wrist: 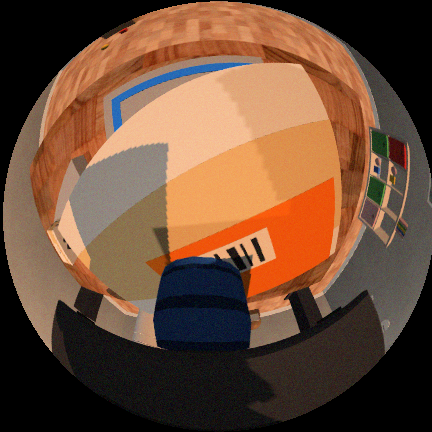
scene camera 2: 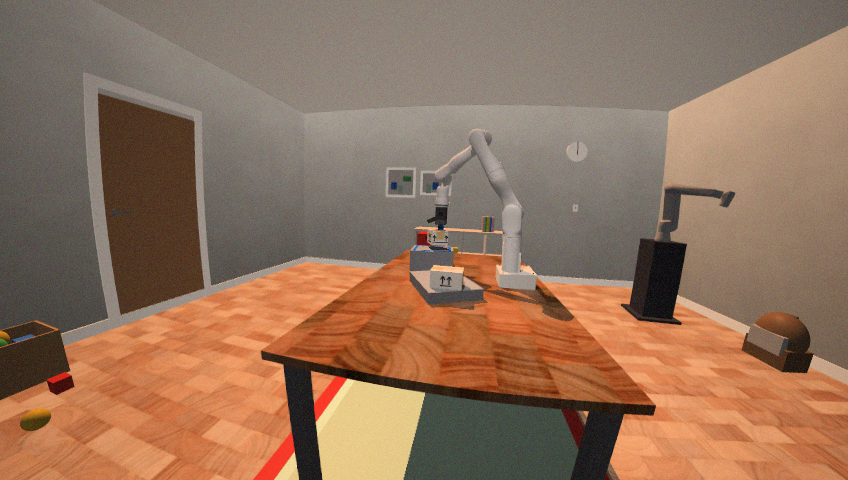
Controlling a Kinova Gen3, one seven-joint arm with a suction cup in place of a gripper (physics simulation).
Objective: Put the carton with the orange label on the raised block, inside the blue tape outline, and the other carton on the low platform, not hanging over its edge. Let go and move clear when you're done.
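Note:
The carton with the orange label point(scene camera 2: 438, 239) point(wrist: 250, 145) is on my suction cup point(scene camera 2: 440, 226) point(wrist: 202, 285), which is against its top. It is over the raised block point(scene camera 2: 431, 260) point(wrist: 108, 120); whether its underside touches the block I cannot tell. Part of the blue tape outline point(wrist: 116, 112) shows beyond the carton in the wrist view; the carton hides the rest there. The other carton point(scene camera 2: 446, 278) point(wrist: 60, 245) is upright on the low platform point(scene camera 2: 468, 295) point(wrist: 65, 187), near its front edge; whether it hangs over I cannot tell.
The arm's white base point(scene camera 2: 515, 278) stands on the table point(scene camera 2: 452, 356) to the right of the low platform. A shelf point(scene camera 2: 461, 230) with books point(scene camera 2: 487, 223) stands behind the table. Another arm on a black pedestal point(scene camera 2: 658, 279) is off to the right.

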